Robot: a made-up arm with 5 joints. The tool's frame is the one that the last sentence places. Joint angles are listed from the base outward.
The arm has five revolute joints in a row. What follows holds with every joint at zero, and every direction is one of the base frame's. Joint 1 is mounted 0.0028 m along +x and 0.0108 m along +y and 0.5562 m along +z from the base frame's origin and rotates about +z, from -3.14 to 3.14 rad. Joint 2 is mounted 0.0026 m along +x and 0.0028 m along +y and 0.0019 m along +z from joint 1 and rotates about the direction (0, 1, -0.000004), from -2.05 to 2.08 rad. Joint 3 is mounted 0.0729 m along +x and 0.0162 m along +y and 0.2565 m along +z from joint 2 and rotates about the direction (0, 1, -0.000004), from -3.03 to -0.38 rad. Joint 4 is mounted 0.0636 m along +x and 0.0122 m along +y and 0.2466 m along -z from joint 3 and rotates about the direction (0, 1, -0.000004), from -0.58 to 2.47 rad. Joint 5 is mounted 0.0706 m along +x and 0.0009 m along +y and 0.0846 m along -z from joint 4 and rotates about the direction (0, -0.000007, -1), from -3.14 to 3.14 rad. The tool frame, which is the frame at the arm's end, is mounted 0.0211 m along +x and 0.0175 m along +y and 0.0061 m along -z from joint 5; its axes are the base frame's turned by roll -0.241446, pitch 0.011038 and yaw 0.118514 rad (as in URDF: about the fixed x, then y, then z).
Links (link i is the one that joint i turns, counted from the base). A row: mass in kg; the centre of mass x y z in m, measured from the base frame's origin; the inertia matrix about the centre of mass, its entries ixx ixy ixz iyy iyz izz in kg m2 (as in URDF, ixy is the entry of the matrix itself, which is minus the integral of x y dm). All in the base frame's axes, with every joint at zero. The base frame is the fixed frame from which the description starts. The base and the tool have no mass.
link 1: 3.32; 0.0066 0.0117 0.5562; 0.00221 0 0 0.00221 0 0.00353
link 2: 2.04; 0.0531 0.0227 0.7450; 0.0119 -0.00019 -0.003 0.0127 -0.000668 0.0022
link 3: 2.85; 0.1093 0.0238 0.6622; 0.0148 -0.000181 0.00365 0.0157 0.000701 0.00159
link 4: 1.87; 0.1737 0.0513 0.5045; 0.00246 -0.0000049 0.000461 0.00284 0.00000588 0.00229
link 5: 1.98; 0.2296 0.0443 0.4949; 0.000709 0 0 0.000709 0 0.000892
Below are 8 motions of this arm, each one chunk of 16 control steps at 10 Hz.
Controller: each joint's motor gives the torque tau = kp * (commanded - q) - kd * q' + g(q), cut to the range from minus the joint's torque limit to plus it. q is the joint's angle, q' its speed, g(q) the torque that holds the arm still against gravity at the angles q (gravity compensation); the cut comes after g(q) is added. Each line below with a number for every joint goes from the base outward.
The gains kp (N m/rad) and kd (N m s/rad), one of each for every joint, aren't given. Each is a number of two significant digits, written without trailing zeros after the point. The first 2 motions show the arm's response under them.
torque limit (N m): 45 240 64 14 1.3
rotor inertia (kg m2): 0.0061 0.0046 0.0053 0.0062 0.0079
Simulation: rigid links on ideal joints. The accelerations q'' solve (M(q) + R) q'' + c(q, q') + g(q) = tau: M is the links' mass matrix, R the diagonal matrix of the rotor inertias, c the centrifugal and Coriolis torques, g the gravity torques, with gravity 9.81 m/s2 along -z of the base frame. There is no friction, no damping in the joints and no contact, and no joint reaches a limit. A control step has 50 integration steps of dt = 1/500 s. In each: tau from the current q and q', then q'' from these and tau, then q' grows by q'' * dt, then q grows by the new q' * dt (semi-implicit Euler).
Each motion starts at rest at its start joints. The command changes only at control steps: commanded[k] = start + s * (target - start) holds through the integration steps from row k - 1 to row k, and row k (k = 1, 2, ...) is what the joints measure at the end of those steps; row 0 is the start. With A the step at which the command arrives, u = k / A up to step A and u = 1 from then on. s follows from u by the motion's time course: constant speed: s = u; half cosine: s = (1 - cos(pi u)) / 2; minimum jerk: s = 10 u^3 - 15 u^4 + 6 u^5; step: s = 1 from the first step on.
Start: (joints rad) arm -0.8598 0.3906 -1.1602 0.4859 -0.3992
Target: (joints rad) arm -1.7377 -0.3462 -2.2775 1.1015 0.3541
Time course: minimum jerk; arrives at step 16
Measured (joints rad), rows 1 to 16:
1: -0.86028 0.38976 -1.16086 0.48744 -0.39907
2: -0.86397 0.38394 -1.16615 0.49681 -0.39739
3: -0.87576 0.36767 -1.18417 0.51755 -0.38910
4: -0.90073 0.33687 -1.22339 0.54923 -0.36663
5: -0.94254 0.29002 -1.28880 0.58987 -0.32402
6: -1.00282 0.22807 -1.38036 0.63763 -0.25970
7: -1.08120 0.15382 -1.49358 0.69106 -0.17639
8: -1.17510 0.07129 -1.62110 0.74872 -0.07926
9: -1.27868 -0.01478 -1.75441 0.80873 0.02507
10: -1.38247 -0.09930 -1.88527 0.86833 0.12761
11: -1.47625 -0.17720 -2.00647 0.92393 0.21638
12: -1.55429 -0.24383 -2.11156 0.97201 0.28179
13: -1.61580 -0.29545 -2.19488 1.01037 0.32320
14: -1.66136 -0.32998 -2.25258 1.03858 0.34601
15: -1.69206 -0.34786 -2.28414 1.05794 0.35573
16: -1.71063 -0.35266 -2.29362 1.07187 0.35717
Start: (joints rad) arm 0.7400 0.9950 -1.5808 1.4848 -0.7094
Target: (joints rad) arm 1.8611 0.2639 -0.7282 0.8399 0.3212
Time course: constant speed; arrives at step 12
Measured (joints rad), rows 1 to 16:
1: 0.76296 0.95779 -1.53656 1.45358 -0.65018
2: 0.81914 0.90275 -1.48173 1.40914 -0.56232
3: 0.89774 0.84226 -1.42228 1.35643 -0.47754
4: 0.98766 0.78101 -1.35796 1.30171 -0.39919
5: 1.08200 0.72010 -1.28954 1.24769 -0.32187
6: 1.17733 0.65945 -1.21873 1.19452 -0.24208
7: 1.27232 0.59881 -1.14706 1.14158 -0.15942
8: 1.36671 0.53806 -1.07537 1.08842 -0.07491
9: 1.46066 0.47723 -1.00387 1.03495 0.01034
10: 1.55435 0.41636 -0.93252 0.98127 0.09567
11: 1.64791 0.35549 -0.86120 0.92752 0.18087
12: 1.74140 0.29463 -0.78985 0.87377 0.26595
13: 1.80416 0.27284 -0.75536 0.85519 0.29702
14: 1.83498 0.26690 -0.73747 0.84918 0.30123
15: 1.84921 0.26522 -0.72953 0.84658 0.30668
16: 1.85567 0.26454 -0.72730 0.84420 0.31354
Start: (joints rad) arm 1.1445 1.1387 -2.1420 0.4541 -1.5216
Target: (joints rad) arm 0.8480 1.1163 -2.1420 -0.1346 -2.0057
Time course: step
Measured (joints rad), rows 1 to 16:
1: 1.09202 1.13573 -2.11575 0.13983 -1.75339
2: 0.99629 1.12198 -2.13514 -0.02470 -1.95894
3: 0.91125 1.11195 -2.15459 -0.10186 -2.01683
4: 0.85648 1.10937 -2.16027 -0.13181 -2.01604
5: 0.83109 1.11154 -2.15552 -0.13818 -2.01150
6: 0.82568 1.11477 -2.14779 -0.13586 -2.01269
7: 0.83023 1.11689 -2.14209 -0.13285 -2.01417
8: 0.83754 1.11752 -2.13979 -0.13181 -2.01256
9: 0.84375 1.11720 -2.13995 -0.13247 -2.00889
10: 0.84763 1.11663 -2.14105 -0.13369 -2.00552
11: 0.84935 1.11622 -2.14199 -0.13462 -2.00377
12: 0.84966 1.11609 -2.14240 -0.13500 -2.00364
13: 0.84928 1.11613 -2.14238 -0.13496 -2.00438
14: 0.84874 1.11623 -2.14219 -0.13477 -2.00524
15: 0.84828 1.11631 -2.14201 -0.13460 -2.00581
16: 0.84801 1.11634 -2.14193 -0.13453 -2.00602

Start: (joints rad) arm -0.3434 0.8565 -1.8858 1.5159 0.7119
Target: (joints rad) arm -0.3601 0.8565 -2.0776 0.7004 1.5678
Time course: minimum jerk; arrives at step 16
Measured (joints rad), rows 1 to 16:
1: -0.34340 0.85654 -1.88593 1.51496 0.71278
2: -0.34340 0.85674 -1.88696 1.50852 0.71906
3: -0.34348 0.85709 -1.89023 1.49087 0.73726
4: -0.34379 0.85746 -1.89706 1.45779 0.77244
5: -0.34444 0.85771 -1.90814 1.40754 0.82650
6: -0.34551 0.85781 -1.92345 1.34089 0.89834
7: -0.34699 0.85775 -1.94234 1.26071 0.98449
8: -0.34882 0.85751 -1.96379 1.17140 1.08003
9: -0.35086 0.85711 -1.98654 1.07825 1.17913
10: -0.35298 0.85658 -2.00916 0.98690 1.27569
11: -0.35501 0.85597 -2.03024 0.90286 1.36385
12: -0.35682 0.85537 -2.04848 0.83089 1.43859
13: -0.35828 0.85490 -2.06285 0.77453 1.49630
14: -0.35936 0.85463 -2.07277 0.73547 1.53539
15: -0.36003 0.85464 -2.07826 0.71301 1.55692
16: -0.36035 0.85497 -2.08005 0.70345 1.56516

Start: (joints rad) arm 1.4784 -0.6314 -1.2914 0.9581 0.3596
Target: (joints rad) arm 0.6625 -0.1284 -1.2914 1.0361 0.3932
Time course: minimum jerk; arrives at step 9
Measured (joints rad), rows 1 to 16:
1: 1.47473 -0.62813 -1.29282 0.95744 0.35864
2: 1.45163 -0.60780 -1.29964 0.95466 0.35386
3: 1.39413 -0.55843 -1.30873 0.95307 0.34608
4: 1.29869 -0.47893 -1.31342 0.95800 0.33772
5: 1.17405 -0.37996 -1.30963 0.97187 0.33311
6: 1.03664 -0.27990 -1.29804 0.99297 0.33937
7: 0.90587 -0.19828 -1.28318 1.01648 0.36071
8: 0.80065 -0.14807 -1.27111 1.03615 0.39182
9: 0.73209 -0.12881 -1.26732 1.04636 0.41812
10: 0.69512 -0.12576 -1.27385 1.04557 0.42536
11: 0.67732 -0.12723 -1.28365 1.03977 0.41659
12: 0.66921 -0.12862 -1.29042 1.03525 0.40457
13: 0.66558 -0.12903 -1.29296 1.03381 0.39686
14: 0.66393 -0.12884 -1.29288 1.03435 0.39385
15: 0.66317 -0.12854 -1.29203 1.03536 0.39328
16: 0.66281 -0.12836 -1.29140 1.03605 0.39338

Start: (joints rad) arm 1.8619 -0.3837 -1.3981 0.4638 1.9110
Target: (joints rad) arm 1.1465 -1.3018 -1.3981 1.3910 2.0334
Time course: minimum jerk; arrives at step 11
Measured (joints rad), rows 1 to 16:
1: 1.86007 -0.38712 -1.39682 0.46847 1.91174
2: 1.84793 -0.40911 -1.39043 0.49645 1.91678
3: 1.81542 -0.46503 -1.38181 0.55925 1.92873
4: 1.75670 -0.56087 -1.37792 0.65528 1.94226
5: 1.67368 -0.69121 -1.38305 0.77541 1.95042
6: 1.57526 -0.84166 -1.39607 0.90829 1.95446
7: 1.47274 -0.99290 -1.41214 1.04209 1.96303
8: 1.37661 -1.12511 -1.42552 1.16443 1.98270
9: 1.29549 -1.22258 -1.43215 1.26307 2.01101
10: 1.23549 -1.27844 -1.43103 1.32901 2.03761
11: 1.19753 -1.29887 -1.42343 1.36334 2.05115
12: 1.17523 -1.30225 -1.41172 1.37994 2.04846
13: 1.16246 -1.30152 -1.40221 1.38810 2.04046
14: 1.15530 -1.30106 -1.39773 1.39133 2.03529
15: 1.15136 -1.30122 -1.39689 1.39187 2.03355
16: 1.14921 -1.30156 -1.39740 1.39150 2.03334

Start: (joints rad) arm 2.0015 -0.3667 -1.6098 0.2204 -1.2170
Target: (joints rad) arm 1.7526 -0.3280 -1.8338 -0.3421 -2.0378
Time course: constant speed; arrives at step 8
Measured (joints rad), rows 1 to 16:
1: 1.98899 -0.36172 -1.62069 0.18471 -1.26846
2: 1.96806 -0.35696 -1.64208 0.12782 -1.36312
3: 1.94264 -0.35311 -1.66981 0.06052 -1.46787
4: 1.91479 -0.34944 -1.69978 -0.01056 -1.56994
5: 1.88558 -0.34538 -1.72951 -0.08203 -1.67024
6: 1.85557 -0.34083 -1.75823 -0.15278 -1.77158
7: 1.82509 -0.33596 -1.78614 -0.22290 -1.87459
8: 1.79434 -0.33098 -1.81374 -0.29279 -1.97840
9: 1.77639 -0.33094 -1.82966 -0.32610 -2.03459
10: 1.76634 -0.33068 -1.83586 -0.33912 -2.04301
11: 1.76054 -0.32967 -1.83645 -0.34253 -2.03846
12: 1.75713 -0.32861 -1.83505 -0.34239 -2.03660
13: 1.75513 -0.32794 -1.83374 -0.34168 -2.03771
14: 1.75399 -0.32772 -1.83320 -0.34140 -2.03886
15: 1.75337 -0.32778 -1.83326 -0.34155 -2.03895
16: 1.75303 -0.32791 -1.83354 -0.34184 -2.03839

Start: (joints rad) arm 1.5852 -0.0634 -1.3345 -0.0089 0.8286
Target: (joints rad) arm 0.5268 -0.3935 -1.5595 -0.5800 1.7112
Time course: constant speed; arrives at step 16
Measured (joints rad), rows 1 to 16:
1: 1.56466 -0.07369 -1.33374 -0.02040 0.84737
2: 1.52140 -0.09147 -1.34362 -0.04813 0.89748
3: 1.46523 -0.11268 -1.36068 -0.08521 0.95877
4: 1.40322 -0.13455 -1.37906 -0.12448 1.01773
5: 1.33889 -0.15590 -1.39575 -0.16243 1.07338
6: 1.27365 -0.17663 -1.41048 -0.19860 1.12851
7: 1.20799 -0.19706 -1.42412 -0.23379 1.18439
8: 1.14213 -0.21747 -1.43756 -0.26885 1.24060
9: 1.07617 -0.23799 -1.45123 -0.30416 1.29645
10: 1.01019 -0.25863 -1.46517 -0.33976 1.35170
11: 0.94423 -0.27932 -1.47928 -0.37553 1.40656
12: 0.87830 -0.30001 -1.49342 -0.41134 1.46130
13: 0.81240 -0.32069 -1.50753 -0.44714 1.51606
14: 0.74652 -0.34137 -1.52162 -0.48291 1.57088
15: 0.68068 -0.36203 -1.53571 -0.51868 1.62571
16: 0.61485 -0.38270 -1.54979 -0.55445 1.68051

